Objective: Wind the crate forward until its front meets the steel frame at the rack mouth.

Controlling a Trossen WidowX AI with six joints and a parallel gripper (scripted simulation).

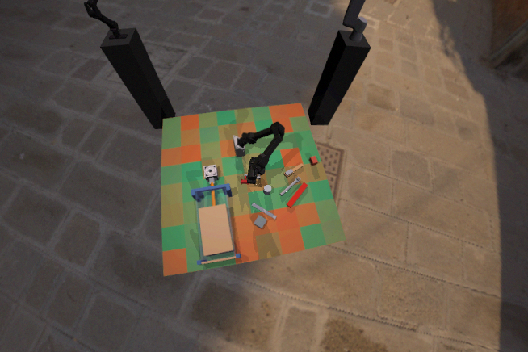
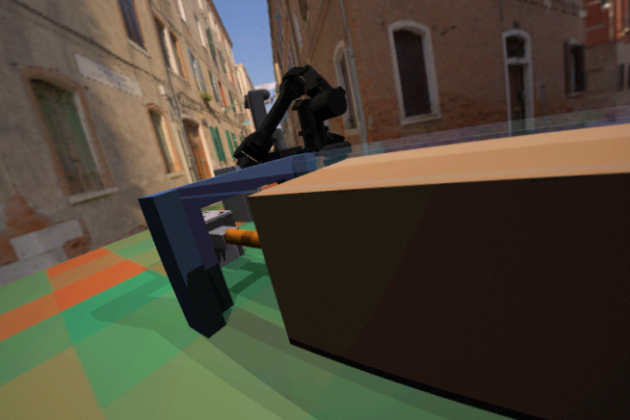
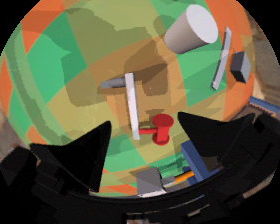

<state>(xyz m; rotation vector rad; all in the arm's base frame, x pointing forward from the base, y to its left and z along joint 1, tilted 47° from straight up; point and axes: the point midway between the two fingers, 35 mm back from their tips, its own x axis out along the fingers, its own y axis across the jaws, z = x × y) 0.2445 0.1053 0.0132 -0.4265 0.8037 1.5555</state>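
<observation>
Right now my gripper tip is 10 mm past the grey winch handle, 20 mm to the left of it and 50 mm above it. From my gripper tip the other things lie so: grey flat bar (260 mm ahead, 70 mm to the left, 60 mm below); red knob (10 mm ahead, 60 mm to the right, 40 mm below); round puck (110 mm ahead, 100 mm to the left, 30 mm below).
</observation>
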